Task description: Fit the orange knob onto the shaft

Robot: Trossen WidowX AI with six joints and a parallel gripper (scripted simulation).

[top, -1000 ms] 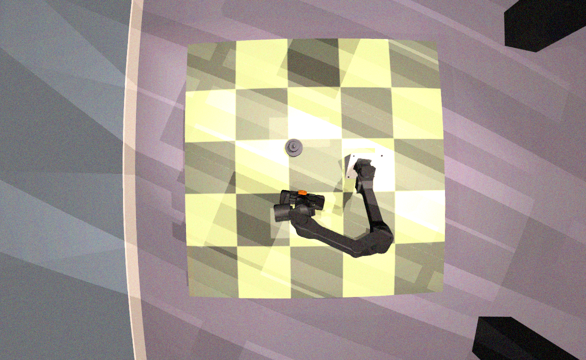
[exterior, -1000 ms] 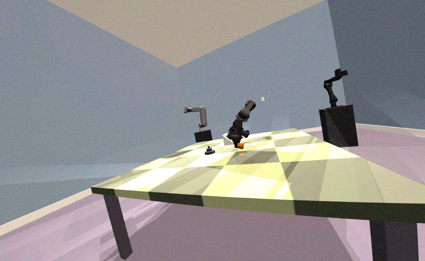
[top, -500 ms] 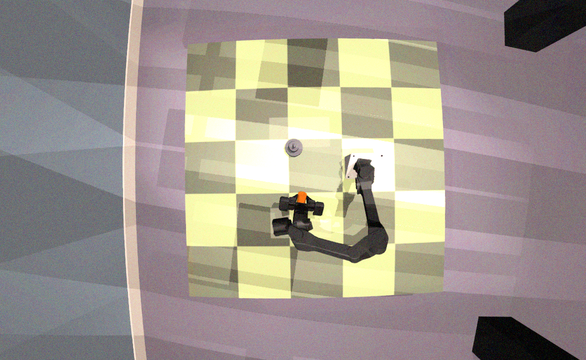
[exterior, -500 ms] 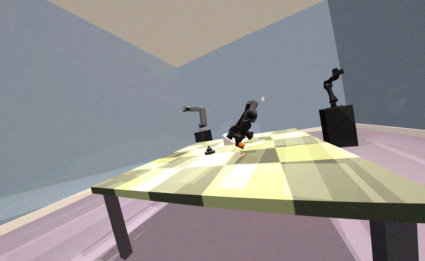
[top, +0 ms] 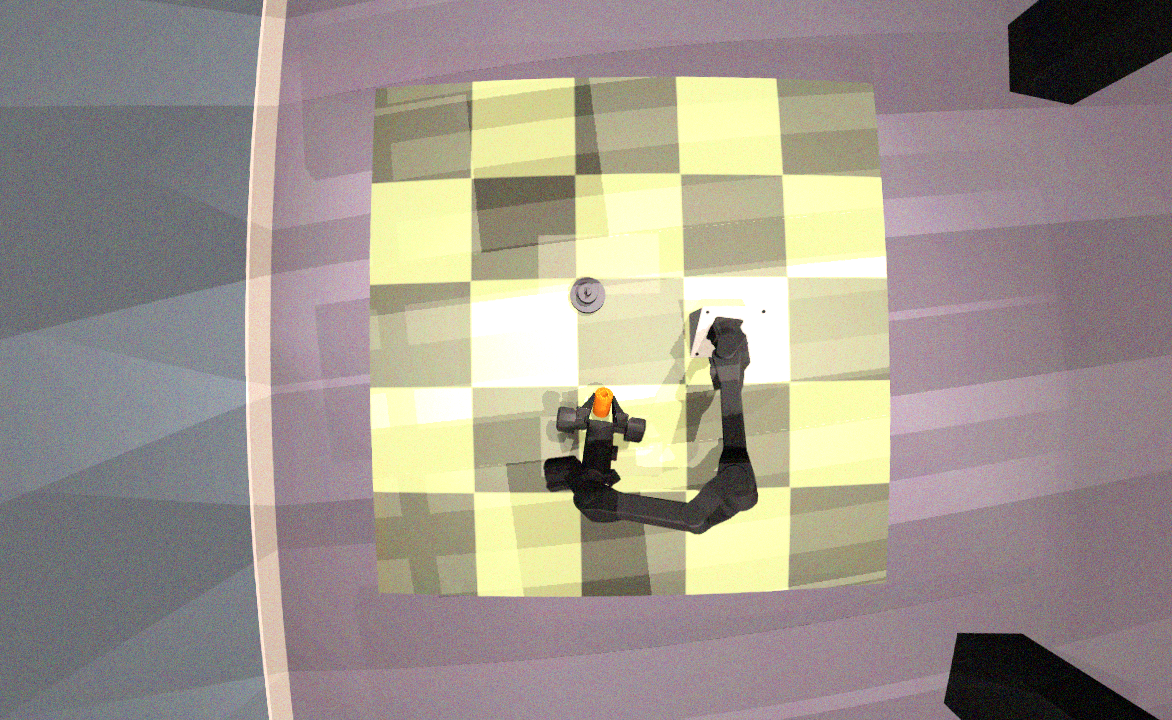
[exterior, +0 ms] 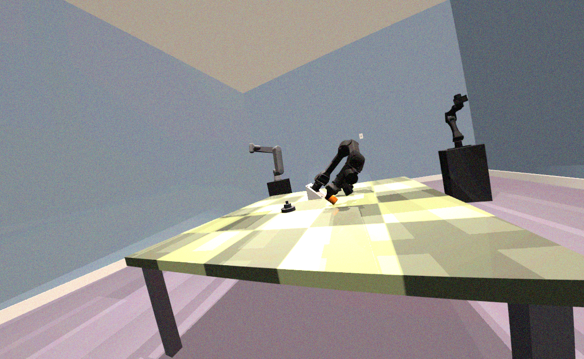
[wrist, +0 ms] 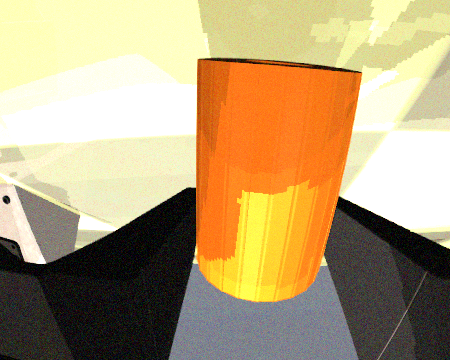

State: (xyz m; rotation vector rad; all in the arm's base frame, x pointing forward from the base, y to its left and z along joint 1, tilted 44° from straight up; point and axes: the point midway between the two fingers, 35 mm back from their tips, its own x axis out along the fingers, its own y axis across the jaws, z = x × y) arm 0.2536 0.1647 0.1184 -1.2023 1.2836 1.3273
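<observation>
My gripper tip is now 23 cm to the left of the D-shaped shaft, 6 cm short of it and 1 cm above it. From my gripper tip the other things lie so: orange knob: 2 cm to the left.
</observation>
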